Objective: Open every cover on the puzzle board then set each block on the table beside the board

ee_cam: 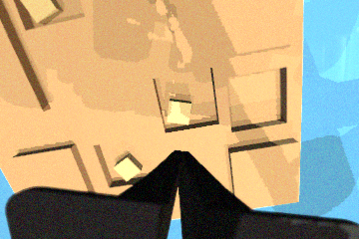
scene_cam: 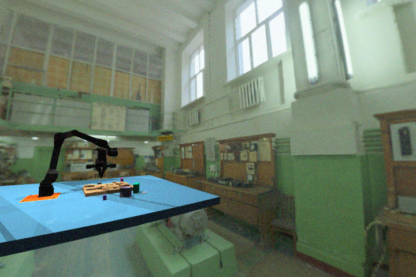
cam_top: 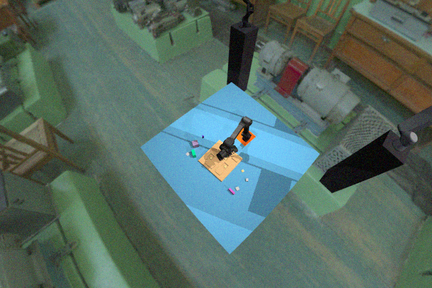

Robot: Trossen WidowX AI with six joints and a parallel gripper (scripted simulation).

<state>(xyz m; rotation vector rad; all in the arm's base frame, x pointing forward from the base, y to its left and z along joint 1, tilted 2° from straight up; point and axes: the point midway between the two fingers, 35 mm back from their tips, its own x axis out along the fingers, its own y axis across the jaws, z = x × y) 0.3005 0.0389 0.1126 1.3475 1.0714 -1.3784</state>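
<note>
Right now the tan puzzle board is 40 mm ahead of my gripper tip, 10 mm to the right of it and 60 mm below it. From my gripper tip the other things lie so: magenta block: 170 mm ahead, 250 mm to the left, 60 mm below; lilac block: 120 mm ahead, 310 mm to the right, 60 mm below; green block: 190 mm ahead, 240 mm to the right, 50 mm below.
</note>
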